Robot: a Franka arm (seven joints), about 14 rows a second.
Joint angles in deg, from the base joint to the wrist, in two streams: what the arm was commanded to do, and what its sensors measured. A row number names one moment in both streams.
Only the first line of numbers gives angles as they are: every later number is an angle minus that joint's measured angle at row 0.
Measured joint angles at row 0:
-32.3, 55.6, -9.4, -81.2, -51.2, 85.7, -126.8
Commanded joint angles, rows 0 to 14:
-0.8, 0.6, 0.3, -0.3, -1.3, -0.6, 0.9
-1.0, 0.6, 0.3, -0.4, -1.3, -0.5, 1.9
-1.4, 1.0, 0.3, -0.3, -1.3, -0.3, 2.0
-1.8, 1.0, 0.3, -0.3, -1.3, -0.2, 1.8
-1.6, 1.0, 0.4, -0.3, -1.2, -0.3, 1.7
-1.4, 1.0, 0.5, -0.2, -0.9, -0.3, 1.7
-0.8, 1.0, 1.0, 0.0, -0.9, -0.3, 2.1
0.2, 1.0, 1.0, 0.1, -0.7, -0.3, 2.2
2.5, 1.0, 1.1, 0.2, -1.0, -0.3, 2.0
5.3, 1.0, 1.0, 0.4, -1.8, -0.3, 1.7
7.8, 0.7, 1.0, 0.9, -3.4, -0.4, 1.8
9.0, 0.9, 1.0, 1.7, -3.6, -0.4, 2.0
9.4, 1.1, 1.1, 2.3, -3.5, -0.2, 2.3
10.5, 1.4, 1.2, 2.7, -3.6, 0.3, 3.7
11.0, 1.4, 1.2, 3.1, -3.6, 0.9, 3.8
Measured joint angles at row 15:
10.2, 0.9, 1.0, 1.6, -2.4, 1.1, 1.9
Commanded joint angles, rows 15 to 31:
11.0, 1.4, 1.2, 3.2, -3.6, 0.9, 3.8
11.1, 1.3, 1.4, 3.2, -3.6, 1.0, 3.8
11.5, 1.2, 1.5, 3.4, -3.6, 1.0, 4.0
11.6, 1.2, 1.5, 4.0, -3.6, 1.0, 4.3
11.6, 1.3, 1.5, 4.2, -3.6, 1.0, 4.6
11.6, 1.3, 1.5, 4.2, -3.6, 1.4, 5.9
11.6, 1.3, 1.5, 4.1, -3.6, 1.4, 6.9
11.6, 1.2, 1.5, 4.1, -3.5, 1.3, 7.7
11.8, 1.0, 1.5, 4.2, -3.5, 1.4, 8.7
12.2, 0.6, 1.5, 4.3, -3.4, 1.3, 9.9
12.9, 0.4, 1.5, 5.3, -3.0, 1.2, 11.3
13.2, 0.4, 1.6, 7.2, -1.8, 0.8, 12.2
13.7, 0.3, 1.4, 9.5, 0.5, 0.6, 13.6
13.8, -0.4, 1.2, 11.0, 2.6, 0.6, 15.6
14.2, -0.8, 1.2, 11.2, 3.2, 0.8, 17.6
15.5, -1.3, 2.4, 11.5, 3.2, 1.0, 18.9
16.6, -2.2, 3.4, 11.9, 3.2, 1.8, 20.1
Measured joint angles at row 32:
14.6, -0.6, 2.1, 11.3, 2.0, 1.8, 17.2
